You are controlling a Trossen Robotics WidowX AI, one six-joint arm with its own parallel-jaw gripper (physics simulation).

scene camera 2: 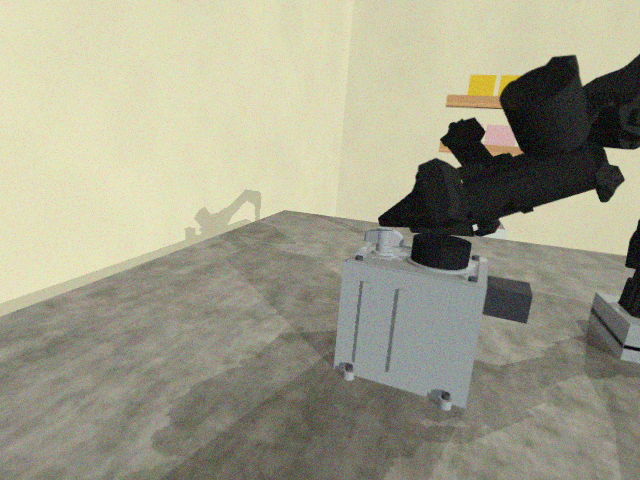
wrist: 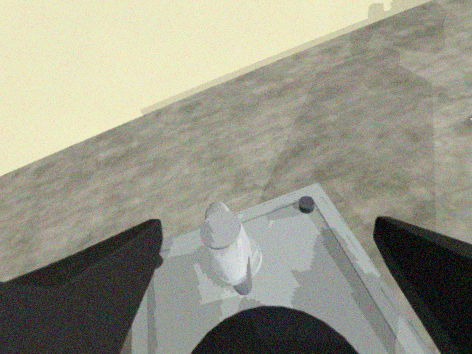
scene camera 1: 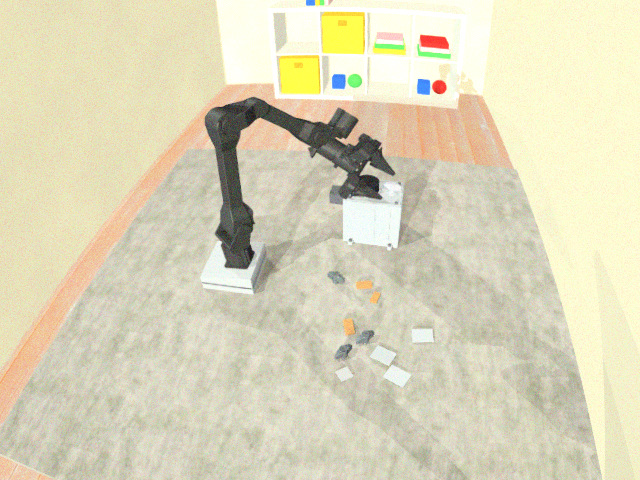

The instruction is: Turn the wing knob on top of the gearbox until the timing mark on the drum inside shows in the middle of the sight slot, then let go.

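Places are measured from the arm's base along level axes (x ahead, y left, z up), in centimetres.
Pixels of known places: gripper, fingertip midpoint: (scene camera 2: 395,225) (wrist: 267,228) (scene camera 1: 388,186); arm's base at its link origin: (scene camera 1: 239,259).
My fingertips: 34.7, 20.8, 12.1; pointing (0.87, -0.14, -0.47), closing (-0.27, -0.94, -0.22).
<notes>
For each thing: its middle in the pictures, then the offset to it from my fingertips, as dx, dy, dz. "pt": a spot on its surface instead. Level surfaces: height alone.
- light grey gearbox at the middle of its body: (scene camera 2: 432,303) (scene camera 1: 366,205) -5.8, +2.1, -8.3
- round black cap at a spot on its surface: (wrist: 275,332) (scene camera 1: 374,183) pt -3.6, +1.1, -0.4
- dark block at a spot on its surface: (scene camera 2: 508,298) pt -13.4, +4.5, -5.1
- grey mat at its surface level: dz -16.9
The light grey gearbox (scene camera 1: 372,222) (scene camera 2: 423,325) (wrist: 295,250) stands upright on the mat. Its pale wing knob (scene camera 1: 391,188) (scene camera 2: 383,238) (wrist: 222,232) sticks up from the top, beside a round black cap (scene camera 1: 369,182) (scene camera 2: 440,252) (wrist: 275,332). My gripper (scene camera 1: 387,184) (scene camera 2: 395,226) (wrist: 267,228) is open and empty, low over the gearbox top. In the wrist view the knob shows between the two fingers, nearer the left one, touching neither. In scene camera 2 the fingers look slightly above the knob. I cannot make out the sight slot, the drum or the timing mark.
A dark block (scene camera 1: 336,194) (scene camera 2: 508,298) juts from the gearbox's side towards the arm base (scene camera 1: 232,276). Orange pieces (scene camera 1: 363,284), dark grey pieces (scene camera 1: 336,277) and pale tiles (scene camera 1: 422,335) lie on the grey mat (scene camera 1: 180,372). A white shelf unit (scene camera 1: 367,98) stands at the back.
</notes>
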